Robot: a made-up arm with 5 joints. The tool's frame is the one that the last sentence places.
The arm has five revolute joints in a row. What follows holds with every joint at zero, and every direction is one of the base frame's. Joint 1 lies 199.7 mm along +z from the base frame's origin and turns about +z. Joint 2 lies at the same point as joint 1 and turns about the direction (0, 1, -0.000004). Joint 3 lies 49.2 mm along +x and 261.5 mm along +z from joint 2 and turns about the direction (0, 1, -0.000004). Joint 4 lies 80.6 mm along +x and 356.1 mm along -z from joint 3 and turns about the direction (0, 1, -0.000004). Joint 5 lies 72.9 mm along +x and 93.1 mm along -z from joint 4 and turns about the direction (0, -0.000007, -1). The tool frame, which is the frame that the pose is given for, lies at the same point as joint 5; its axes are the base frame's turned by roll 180, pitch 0 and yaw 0 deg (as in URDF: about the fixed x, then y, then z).
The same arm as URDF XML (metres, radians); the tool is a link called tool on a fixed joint. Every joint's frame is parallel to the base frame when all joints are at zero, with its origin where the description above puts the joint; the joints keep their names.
<robot name="arm">
  <link name="base_link"/>
  <link name="link1"/>
  <link name="link2"/>
  <link name="link3"/>
  <link name="link4"/>
  <link name="link5"/>
  <link name="tool"/>
  <joint name="joint 1" type="continuous">
    <parent link="base_link"/>
    <child link="link1"/>
    <origin xyz="0 0 0.1997"/>
    <axis xyz="0 0 1"/>
  </joint>
  <joint name="joint 2" type="continuous">
    <parent link="link1"/>
    <child link="link2"/>
    <origin xyz="0 0 0"/>
    <axis xyz="0 1 0"/>
  </joint>
  <joint name="joint 3" type="continuous">
    <parent link="link2"/>
    <child link="link3"/>
    <origin xyz="0.0492 0 0.2615"/>
    <axis xyz="0 1 0"/>
  </joint>
  <joint name="joint 4" type="continuous">
    <parent link="link3"/>
    <child link="link4"/>
    <origin xyz="0.0806 0 -0.3561"/>
    <axis xyz="0 1 0"/>
  </joint>
  <joint name="joint 5" type="continuous">
    <parent link="link4"/>
    <child link="link5"/>
    <origin xyz="0.0729 0 -0.0931"/>
    <axis xyz="0 0 -1"/>
  </joint>
  <joint name="tool_joint" type="fixed">
    <parent link="link5"/>
    <child link="tool"/>
    <origin xyz="0 0 0" rpy="3.1416 0 0"/>
  </joint>
</robot>

